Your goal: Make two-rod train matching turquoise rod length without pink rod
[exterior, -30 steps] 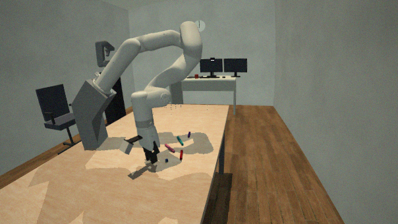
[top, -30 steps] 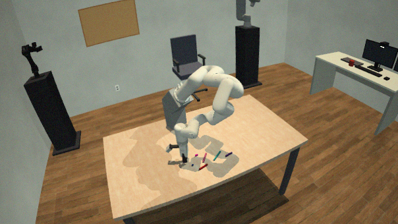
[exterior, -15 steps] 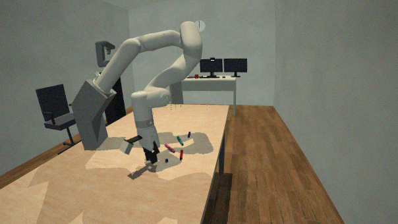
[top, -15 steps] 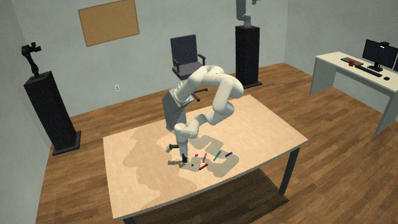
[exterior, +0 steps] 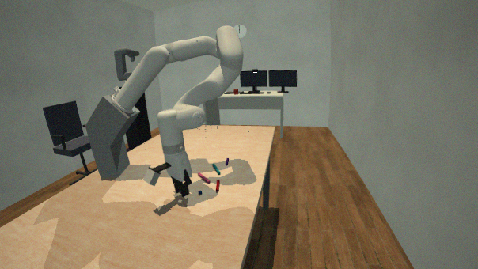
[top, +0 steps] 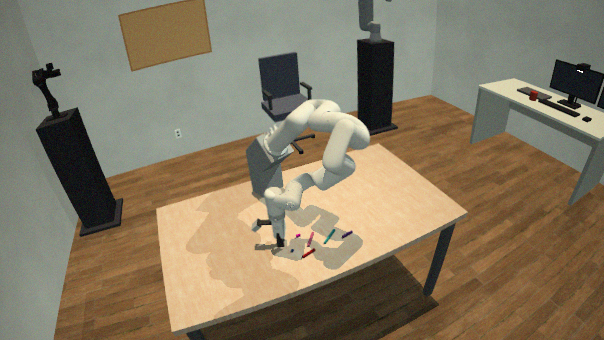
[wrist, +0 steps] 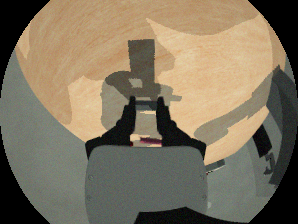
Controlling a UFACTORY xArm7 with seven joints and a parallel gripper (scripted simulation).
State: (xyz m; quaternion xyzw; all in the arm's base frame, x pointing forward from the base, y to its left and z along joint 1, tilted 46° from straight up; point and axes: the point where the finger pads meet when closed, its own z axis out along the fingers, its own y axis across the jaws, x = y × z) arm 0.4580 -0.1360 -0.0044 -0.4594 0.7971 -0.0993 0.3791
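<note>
Right now the red rod is 10 cm ahead of my hand, 9 cm to the left of it and 3 cm below it. Round my hand: tiny blue rod (6 cm ahead, 3 cm to the left, 3 cm below); magenta rod (9 cm to the left, 3 cm below, 2 cm behind); grey rod (2 cm below).
</note>
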